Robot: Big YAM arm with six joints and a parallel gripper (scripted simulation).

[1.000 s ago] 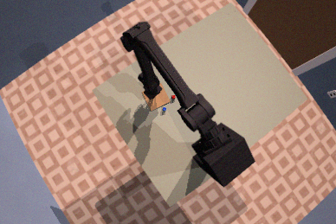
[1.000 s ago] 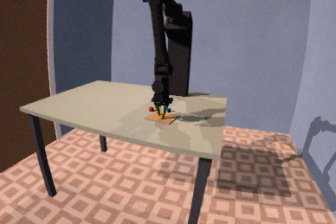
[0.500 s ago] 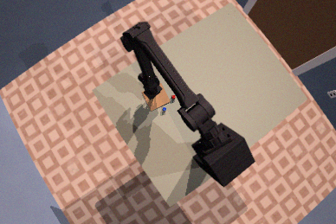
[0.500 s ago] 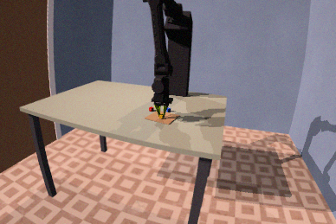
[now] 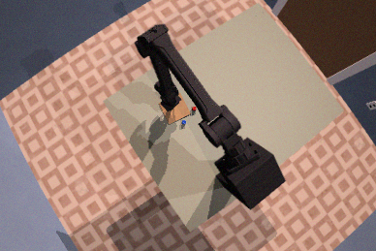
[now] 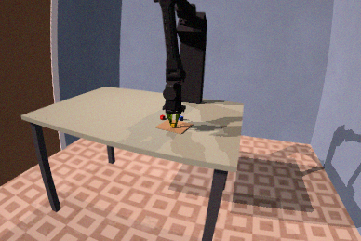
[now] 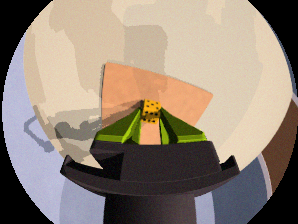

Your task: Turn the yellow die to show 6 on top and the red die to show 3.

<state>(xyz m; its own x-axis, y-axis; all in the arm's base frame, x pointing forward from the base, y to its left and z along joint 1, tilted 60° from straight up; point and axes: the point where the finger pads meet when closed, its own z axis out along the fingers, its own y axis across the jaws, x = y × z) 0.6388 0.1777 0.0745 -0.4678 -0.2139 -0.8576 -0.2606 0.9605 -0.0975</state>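
My gripper is now right at the yellow die. The rest, counted from my hand: red die: 12 cm to the right, 5 cm behind, 1 cm below; blue die: 12 cm behind, 5 cm to the right, 1 cm below; orange mat: 2 cm below, 2 cm behind, 1 cm to the right.
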